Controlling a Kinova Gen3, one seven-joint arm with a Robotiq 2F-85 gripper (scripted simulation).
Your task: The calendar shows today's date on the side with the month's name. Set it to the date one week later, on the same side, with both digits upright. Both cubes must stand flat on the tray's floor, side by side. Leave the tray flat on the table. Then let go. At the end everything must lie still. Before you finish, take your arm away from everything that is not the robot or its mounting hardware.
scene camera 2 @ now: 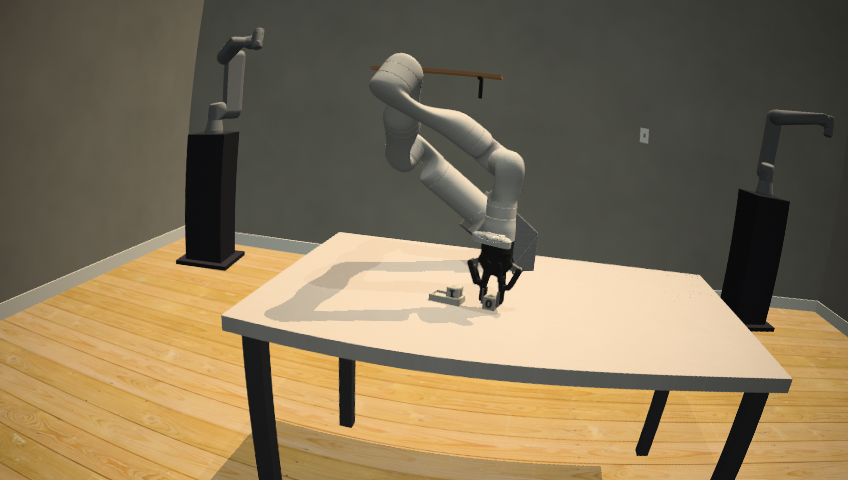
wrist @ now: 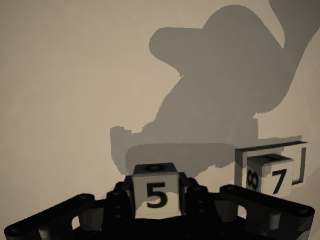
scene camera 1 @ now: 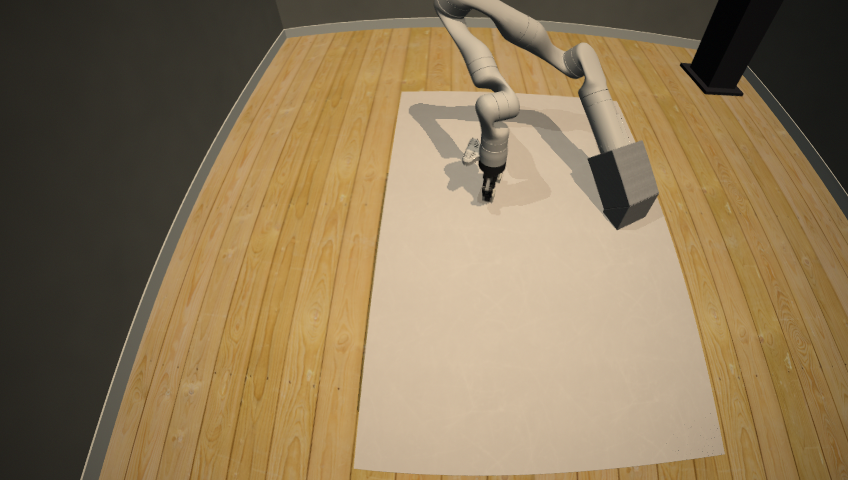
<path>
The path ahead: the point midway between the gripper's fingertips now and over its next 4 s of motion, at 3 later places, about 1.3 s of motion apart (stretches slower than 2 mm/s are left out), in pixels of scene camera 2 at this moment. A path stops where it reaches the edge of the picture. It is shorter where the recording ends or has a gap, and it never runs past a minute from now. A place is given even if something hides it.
My gripper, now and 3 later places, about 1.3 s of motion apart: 490, 304; 490, 294; 494, 263; 467, 259
</path>
